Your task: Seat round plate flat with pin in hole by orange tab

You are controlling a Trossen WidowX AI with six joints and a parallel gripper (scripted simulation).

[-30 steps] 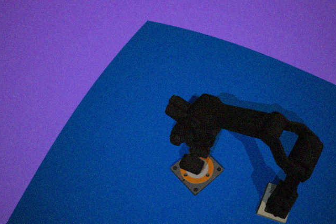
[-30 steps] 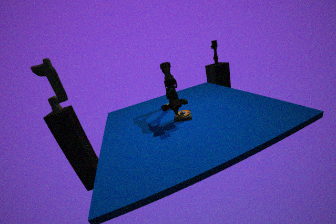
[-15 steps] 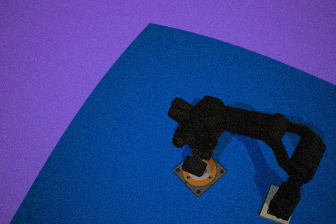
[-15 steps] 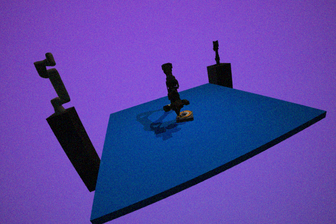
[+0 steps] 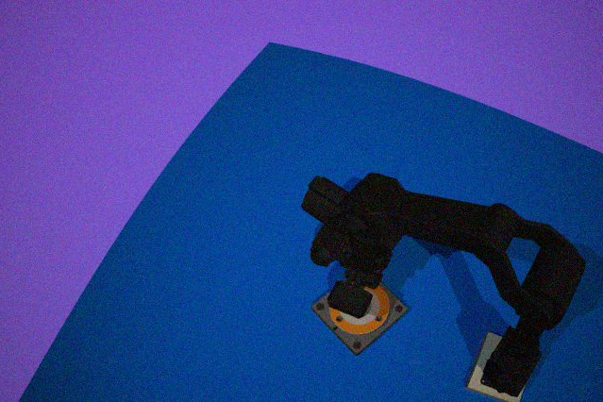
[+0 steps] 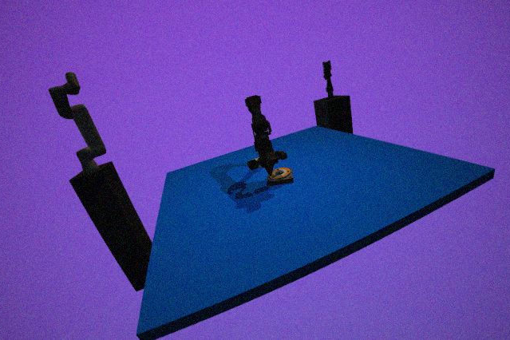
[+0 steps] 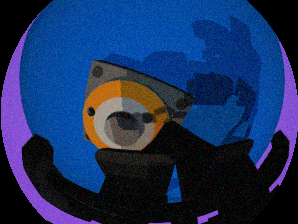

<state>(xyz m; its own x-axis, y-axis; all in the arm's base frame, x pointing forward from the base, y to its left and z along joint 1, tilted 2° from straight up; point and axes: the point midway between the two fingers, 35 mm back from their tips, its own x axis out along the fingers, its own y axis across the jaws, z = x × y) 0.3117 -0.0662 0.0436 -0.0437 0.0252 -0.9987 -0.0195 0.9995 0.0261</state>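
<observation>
My gripper tip is now 1 cm past the grey square base, 5 cm to the right of it and 1 cm above it.
</observation>
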